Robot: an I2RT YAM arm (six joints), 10 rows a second.
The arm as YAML. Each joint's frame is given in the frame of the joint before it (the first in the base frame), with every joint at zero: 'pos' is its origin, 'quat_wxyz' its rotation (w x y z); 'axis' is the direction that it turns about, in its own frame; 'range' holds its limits. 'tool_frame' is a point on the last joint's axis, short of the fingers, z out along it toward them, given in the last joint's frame.
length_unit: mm
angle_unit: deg
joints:
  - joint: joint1
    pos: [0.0, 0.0, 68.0]
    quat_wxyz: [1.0, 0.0, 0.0, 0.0]
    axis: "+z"
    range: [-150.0, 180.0]
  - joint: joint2
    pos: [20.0, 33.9, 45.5]
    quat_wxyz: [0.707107, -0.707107, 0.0, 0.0]
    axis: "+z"
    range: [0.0, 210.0]
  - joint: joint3
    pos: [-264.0, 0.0, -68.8]
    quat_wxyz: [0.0, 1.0, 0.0, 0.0]
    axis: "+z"
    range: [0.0, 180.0]
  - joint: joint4
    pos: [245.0, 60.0, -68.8]
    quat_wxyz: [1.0, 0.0, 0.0, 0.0]
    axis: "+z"
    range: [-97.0, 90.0]
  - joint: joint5
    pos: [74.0, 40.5, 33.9]
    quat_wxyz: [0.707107, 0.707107, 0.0, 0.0]
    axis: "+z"
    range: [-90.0, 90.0]
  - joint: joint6
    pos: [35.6, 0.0, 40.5]
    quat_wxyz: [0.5, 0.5, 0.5, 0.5]
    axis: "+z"
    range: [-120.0, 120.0]
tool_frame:
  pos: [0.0, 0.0, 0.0]
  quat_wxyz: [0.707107, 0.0, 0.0, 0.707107]
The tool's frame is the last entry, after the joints.
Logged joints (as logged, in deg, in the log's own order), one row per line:
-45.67, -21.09, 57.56, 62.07, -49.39, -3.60
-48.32, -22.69, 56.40, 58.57, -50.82, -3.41
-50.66, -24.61, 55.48, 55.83, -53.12, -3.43
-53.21, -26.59, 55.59, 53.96, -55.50, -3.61
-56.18, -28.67, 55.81, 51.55, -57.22, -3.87
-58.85, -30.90, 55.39, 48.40, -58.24, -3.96
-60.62, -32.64, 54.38, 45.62, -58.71, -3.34
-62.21, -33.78, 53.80, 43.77, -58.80, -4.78
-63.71, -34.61, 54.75, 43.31, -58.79, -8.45
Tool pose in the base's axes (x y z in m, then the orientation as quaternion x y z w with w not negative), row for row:
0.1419, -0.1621, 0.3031, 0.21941, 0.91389, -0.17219, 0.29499
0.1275, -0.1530, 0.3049, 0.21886, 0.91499, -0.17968, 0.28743
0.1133, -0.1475, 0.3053, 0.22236, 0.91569, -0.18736, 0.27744
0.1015, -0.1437, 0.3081, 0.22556, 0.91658, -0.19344, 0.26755
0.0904, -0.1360, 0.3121, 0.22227, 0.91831, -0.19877, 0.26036
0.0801, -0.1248, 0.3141, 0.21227, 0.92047, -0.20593, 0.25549
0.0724, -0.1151, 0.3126, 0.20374, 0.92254, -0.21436, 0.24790
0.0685, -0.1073, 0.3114, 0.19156, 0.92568, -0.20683, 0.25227
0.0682, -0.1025, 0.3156, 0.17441, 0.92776, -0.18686, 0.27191
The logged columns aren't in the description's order. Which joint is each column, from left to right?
Columns, left to right: joint4, joint6, joint3, joint2, joint1, joint5.
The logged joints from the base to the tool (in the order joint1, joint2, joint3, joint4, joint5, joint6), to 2 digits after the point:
-49.39, 62.07, 57.56, -45.67, -3.60, -21.09
-50.82, 58.57, 56.40, -48.32, -3.41, -22.69
-53.12, 55.83, 55.48, -50.66, -3.43, -24.61
-55.50, 53.96, 55.59, -53.21, -3.61, -26.59
-57.22, 51.55, 55.81, -56.18, -3.87, -28.67
-58.24, 48.40, 55.39, -58.85, -3.96, -30.90
-58.71, 45.62, 54.38, -60.62, -3.34, -32.64
-58.80, 43.77, 53.80, -62.21, -4.78, -33.78
-58.79, 43.31, 54.75, -63.71, -8.45, -34.61

